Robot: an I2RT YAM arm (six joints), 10 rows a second.
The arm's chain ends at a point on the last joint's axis. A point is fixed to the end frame.
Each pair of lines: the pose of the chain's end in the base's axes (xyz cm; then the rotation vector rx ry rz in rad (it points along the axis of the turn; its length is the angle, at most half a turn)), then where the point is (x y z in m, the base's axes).
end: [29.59, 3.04, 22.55, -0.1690, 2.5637, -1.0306]
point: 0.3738 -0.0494 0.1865
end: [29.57, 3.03, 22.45, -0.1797, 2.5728, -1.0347]
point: 0.3734 -0.0494 0.1847
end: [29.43, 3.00, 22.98, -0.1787, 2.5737, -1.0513]
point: 0.3714 -0.0506 0.1905
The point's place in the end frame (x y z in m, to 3 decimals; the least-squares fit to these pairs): -0.041 -0.029 0.107
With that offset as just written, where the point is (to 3 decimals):
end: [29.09, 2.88, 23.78, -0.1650, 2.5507, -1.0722]
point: 0.368 -0.053 0.201
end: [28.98, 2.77, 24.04, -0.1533, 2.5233, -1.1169]
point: 0.367 -0.056 0.208
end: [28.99, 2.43, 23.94, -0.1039, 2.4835, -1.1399]
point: 0.366 -0.062 0.212
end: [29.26, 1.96, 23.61, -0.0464, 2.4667, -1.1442]
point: 0.367 -0.069 0.211
